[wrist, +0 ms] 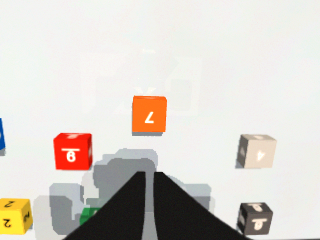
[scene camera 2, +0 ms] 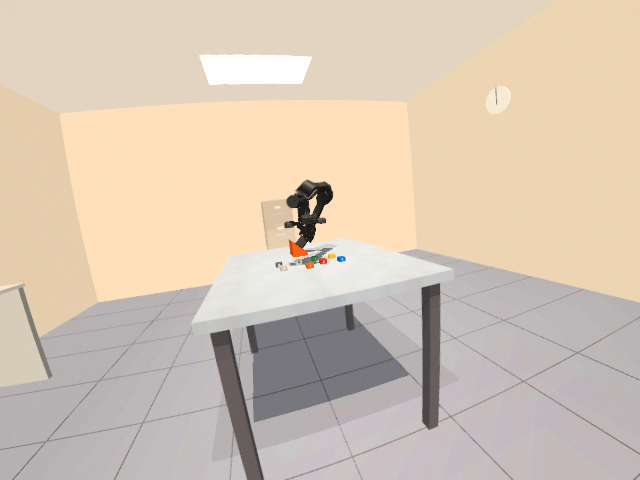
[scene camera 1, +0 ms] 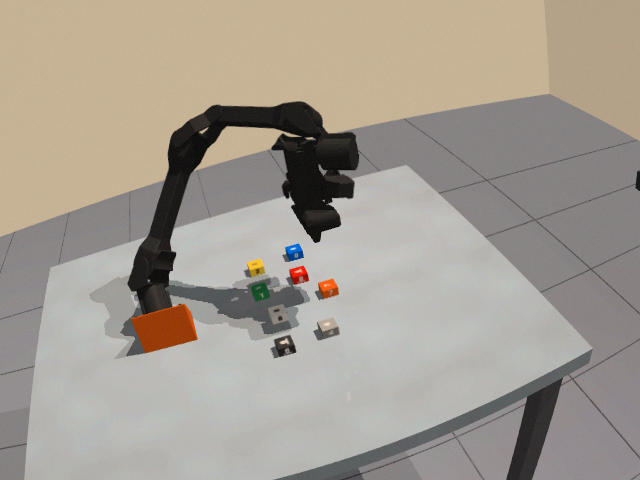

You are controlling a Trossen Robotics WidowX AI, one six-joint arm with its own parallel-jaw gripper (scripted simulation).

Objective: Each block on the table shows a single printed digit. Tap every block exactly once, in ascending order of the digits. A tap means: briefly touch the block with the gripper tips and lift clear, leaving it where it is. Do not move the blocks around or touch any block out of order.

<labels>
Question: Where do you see a dark block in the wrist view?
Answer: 258,213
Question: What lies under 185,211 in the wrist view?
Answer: My gripper.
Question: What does my gripper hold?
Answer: Nothing.
</labels>
